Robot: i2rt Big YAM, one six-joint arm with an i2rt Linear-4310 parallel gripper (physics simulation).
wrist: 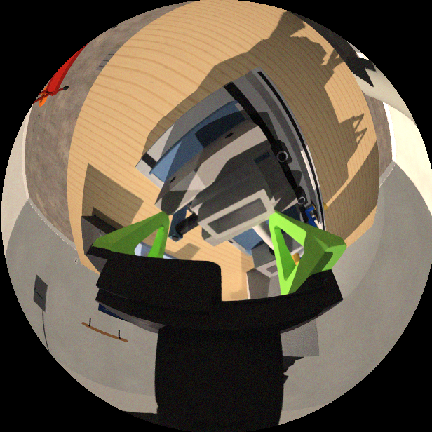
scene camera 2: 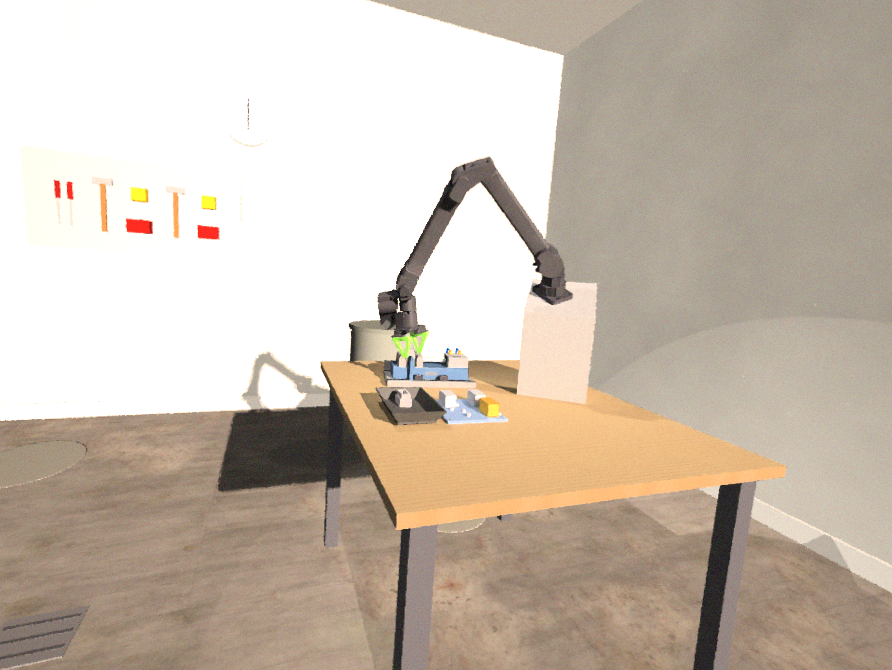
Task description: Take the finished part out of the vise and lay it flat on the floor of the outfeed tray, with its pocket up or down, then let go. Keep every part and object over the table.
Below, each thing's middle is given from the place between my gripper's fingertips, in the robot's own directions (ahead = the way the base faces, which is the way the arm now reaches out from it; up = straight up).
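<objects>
Light blue plate (scene camera 2: 456,416): my hand 340 mm to the right of it, 50 mm past it, 90 mm above it.
</objects>
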